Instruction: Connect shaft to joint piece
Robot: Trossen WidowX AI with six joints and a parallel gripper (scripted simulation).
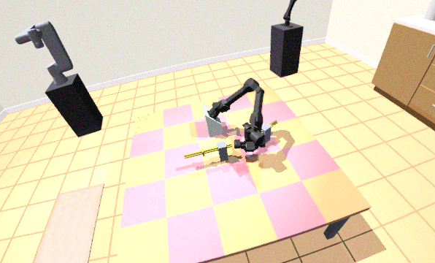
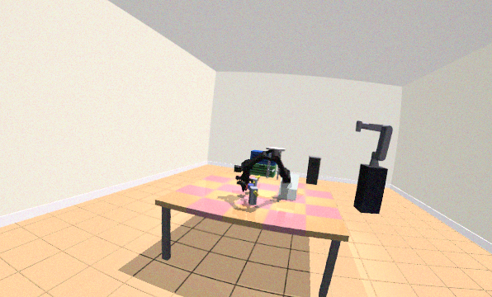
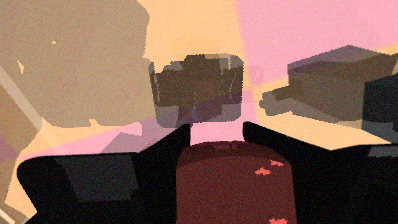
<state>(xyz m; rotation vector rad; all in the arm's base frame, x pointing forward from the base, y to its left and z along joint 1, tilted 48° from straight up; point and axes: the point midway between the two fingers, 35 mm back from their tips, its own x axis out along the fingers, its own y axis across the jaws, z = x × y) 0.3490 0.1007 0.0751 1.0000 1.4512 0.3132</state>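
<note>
My gripper tip is 1 cm past the dark red joint piece, 1 cm to the right of it and 5 cm below it.
</note>
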